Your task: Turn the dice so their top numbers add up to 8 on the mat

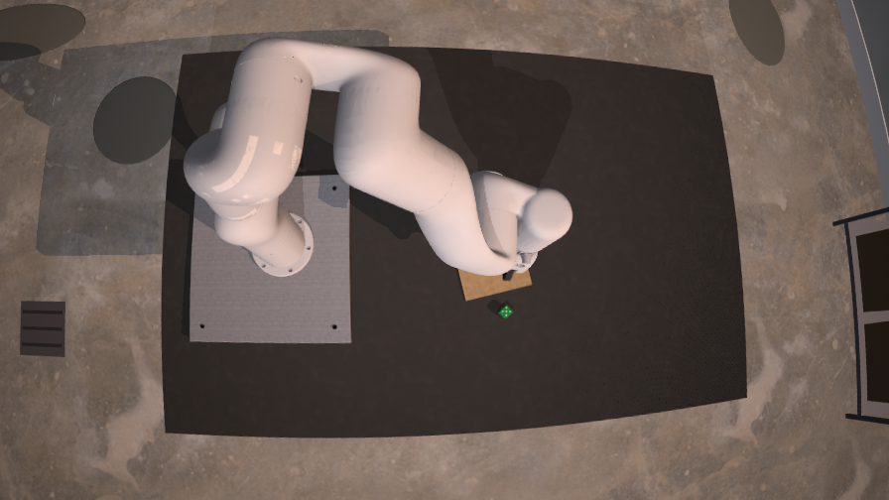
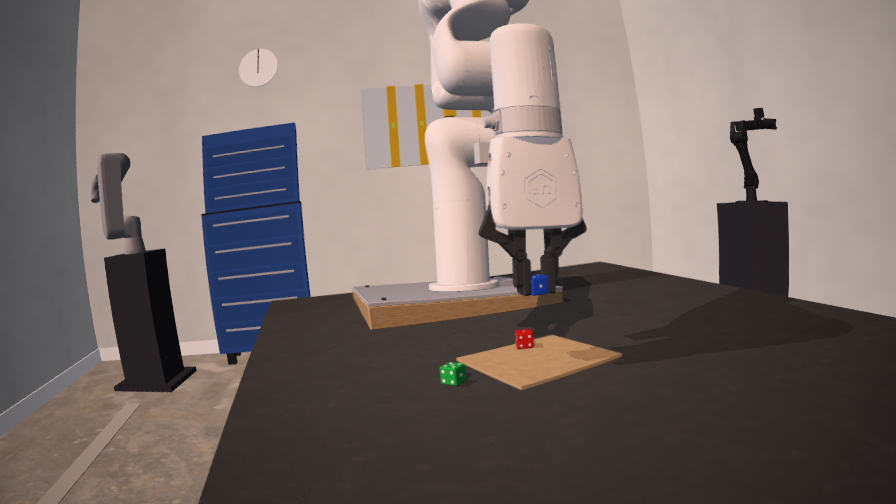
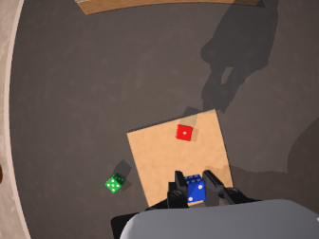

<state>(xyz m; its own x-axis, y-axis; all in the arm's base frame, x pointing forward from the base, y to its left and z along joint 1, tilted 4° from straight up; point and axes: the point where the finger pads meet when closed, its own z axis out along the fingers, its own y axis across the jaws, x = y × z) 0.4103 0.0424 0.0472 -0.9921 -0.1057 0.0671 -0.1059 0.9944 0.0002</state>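
Now: the tan mat 100 mm below my hand. Also, from my hand: green die 100 mm to the right, 90 mm below, 40 mm ahead; red die 90 mm below, 50 mm behind, 10 mm to the right; blue die 10 mm below.
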